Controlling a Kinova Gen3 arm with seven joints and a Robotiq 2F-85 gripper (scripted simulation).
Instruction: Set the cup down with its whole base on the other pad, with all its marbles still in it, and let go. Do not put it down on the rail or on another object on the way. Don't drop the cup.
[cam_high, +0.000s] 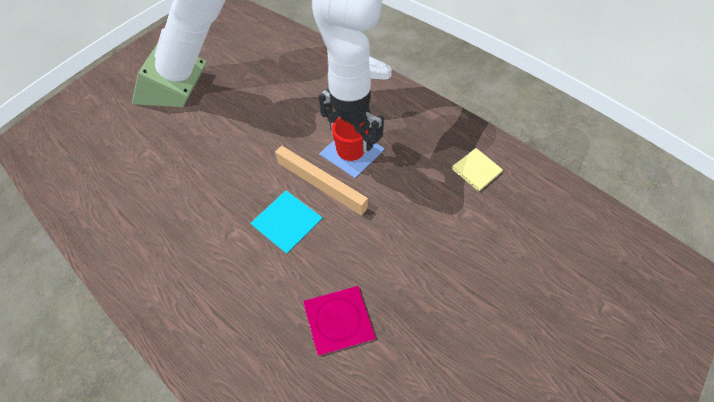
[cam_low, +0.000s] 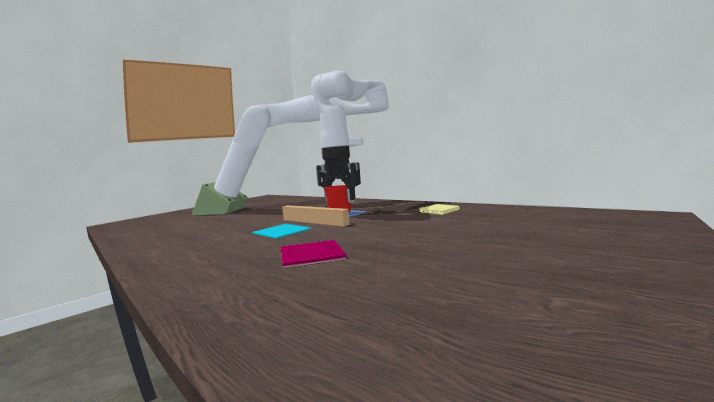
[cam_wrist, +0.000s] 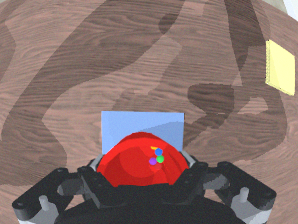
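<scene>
My hand is 6 cm short of the cyan pad, 20 cm to the left of it and 5 cm above it. Round my hand: tan rail 3 cm ahead, 10 cm to the right, 4 cm below; red cup 2 cm below.
</scene>
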